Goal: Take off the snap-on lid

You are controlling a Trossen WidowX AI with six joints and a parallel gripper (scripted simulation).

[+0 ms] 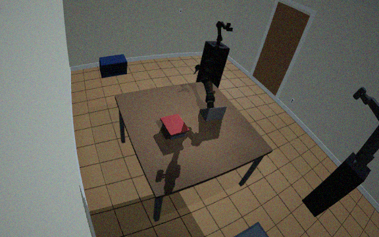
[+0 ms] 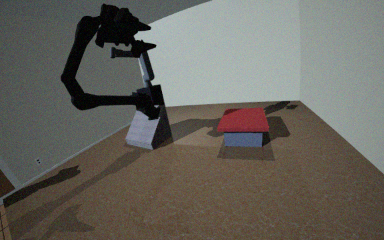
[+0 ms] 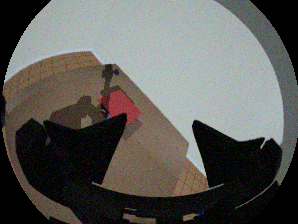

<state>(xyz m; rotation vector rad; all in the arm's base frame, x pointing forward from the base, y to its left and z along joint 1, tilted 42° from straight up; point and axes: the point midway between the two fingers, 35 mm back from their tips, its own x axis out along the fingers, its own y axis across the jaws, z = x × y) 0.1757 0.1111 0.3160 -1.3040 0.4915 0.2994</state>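
Now: the red lid 36 cm below my gripper tip, 25 cm ahead of it and 17 cm to the left of it. Also, from my gripper tip: storage box 41 cm below, 25 cm ahead, 17 cm to the left.
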